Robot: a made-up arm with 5 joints.
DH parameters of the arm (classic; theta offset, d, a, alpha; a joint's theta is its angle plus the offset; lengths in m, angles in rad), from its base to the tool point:
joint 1: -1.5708 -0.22 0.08 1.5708
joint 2: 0.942 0 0.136 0
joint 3: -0.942 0 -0.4 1.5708
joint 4: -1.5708 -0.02 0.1 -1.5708
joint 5: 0 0.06 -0.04 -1.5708
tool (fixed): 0 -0.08 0 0
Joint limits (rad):
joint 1: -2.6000..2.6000
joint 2: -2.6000..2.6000
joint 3: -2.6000..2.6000
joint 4: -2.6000..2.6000
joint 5: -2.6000..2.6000
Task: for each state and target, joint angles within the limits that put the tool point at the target. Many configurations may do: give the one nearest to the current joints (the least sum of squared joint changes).
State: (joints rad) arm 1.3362 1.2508 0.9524 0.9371 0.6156
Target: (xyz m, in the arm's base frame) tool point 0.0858 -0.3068 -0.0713
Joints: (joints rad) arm 0.4408 1.2916 1.7671 1.4916 0.2641
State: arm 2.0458 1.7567 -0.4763 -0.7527 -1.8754
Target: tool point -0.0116 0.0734 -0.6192
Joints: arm 1.9735 2.2215 -0.2491 -0.8898 -1.9492
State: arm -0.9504 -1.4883 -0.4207 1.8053 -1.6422
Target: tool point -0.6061 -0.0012 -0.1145
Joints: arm -1.4724 -1.3773 -1.2255 2.3676 -1.6399
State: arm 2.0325 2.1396 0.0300 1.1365 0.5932
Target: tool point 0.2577 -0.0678 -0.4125
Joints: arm 1.5738 2.5669 -0.0652 1.6868 0.2092
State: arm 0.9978 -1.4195 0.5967 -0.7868 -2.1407
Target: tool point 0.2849 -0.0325 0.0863
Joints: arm 1.1517 -1.7319 0.1691 -0.7933 -2.2391
